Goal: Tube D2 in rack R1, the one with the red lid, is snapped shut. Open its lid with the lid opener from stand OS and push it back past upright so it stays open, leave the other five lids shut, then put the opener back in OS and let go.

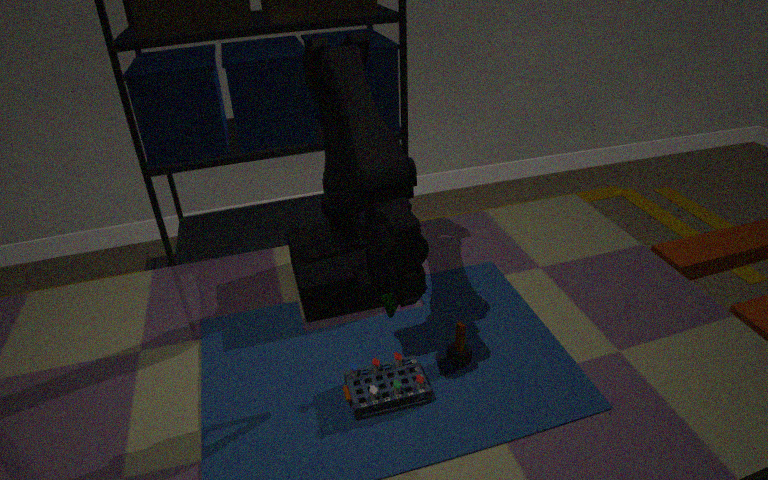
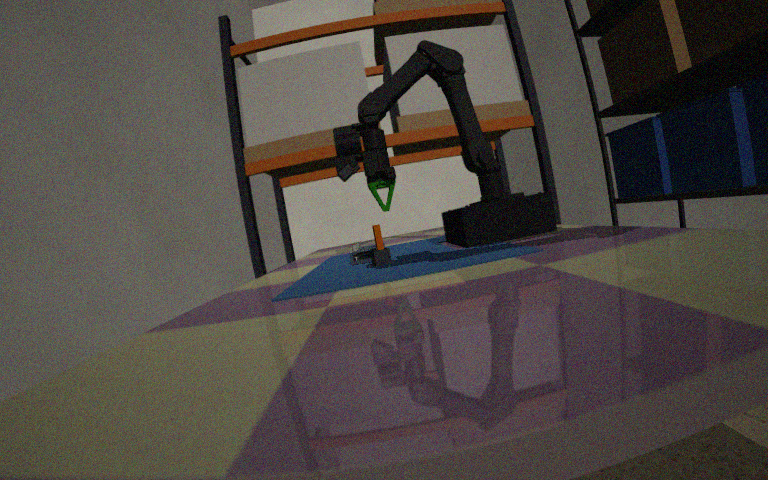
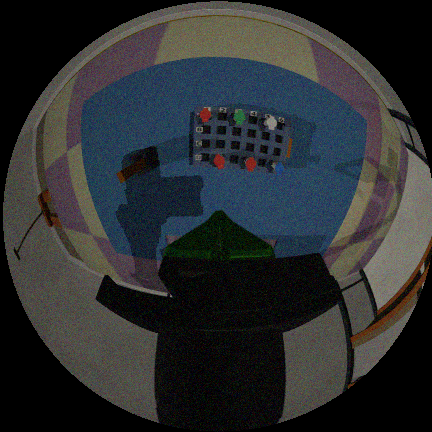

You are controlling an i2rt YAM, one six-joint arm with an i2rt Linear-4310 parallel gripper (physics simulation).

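Seen in the pictures: gripper, fingertip midpoint: (image 1: 389,315) (image 2: 386,211) (image 3: 218,216); arm's base at its link origin: (image 1: 346,243) (image 2: 494,202).
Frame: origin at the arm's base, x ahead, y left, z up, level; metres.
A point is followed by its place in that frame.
Rack R1 (image 1: 393,405) {x 0.380, y -0.055, z -0.080 m} (image 3: 192,145) lies on the blue mat. The red lid of tube D2 (image 1: 398,357) {x 0.322, y -0.020, z -0.038 m} (image 3: 219,161) {x 0.319, y -0.020, z -0.038 m} is in the row nearest the arm; it is too small to tell its exact angle. Other lids are red at A1 (image 3: 205,115) {x 0.377, y -0.008, z -0.040 m}, green at A3 (image 3: 239,116) {x 0.374, y -0.046, z -0.040 m}, white at A5 (image 3: 271,122) {x 0.369, y -0.084, z -0.040 m}, red at D4 (image 3: 251,163) {x 0.315, y -0.059, z -0.040 m} and blue at D6 (image 3: 278,167) {x 0.311, y -0.095, z -0.040 m}. The lid opener's orange handle (image 1: 461,338) {x 0.334, y 0.094, z -0.029 m} (image 2: 378,236) {x 0.326, y 0.100, z -0.028 m} (image 3: 131,171) {x 0.325, y 0.090, z -0.022 m} stands upright in stand OS (image 1: 454,362) {x 0.336, y 0.081, z -0.080 m} (image 2: 381,259) {x 0.330, y 0.109, z -0.076 m}. My green-fingered gripper (image 1: 389,312) {x 0.285, y -0.018, z 0.025 m} (image 2: 386,209) {x 0.285, y -0.018, z 0.025 m} (image 3: 218,216) {x 0.285, y -0.018, z 0.025 m} is shut and empty, above the opener's height.
The blue mat (image 1: 271,430) {x 0.344, y -0.251, z -0.088 m} (image 2: 317,283) {x 0.461, y 0.190, z -0.088 m} lies on a checkered surface. The arm's black base (image 2: 498,219) {x 0.051, y 0.106, z -0.040 m} stands at the mat's edge. An orange piece (image 1: 347,392) {x 0.337, y -0.118, z -0.064 m} (image 3: 289,148) {x 0.335, y -0.121, z -0.064 m} is at the rack's column 6 end. Shelving with blue bins (image 1: 175,107) stands behind the arm.
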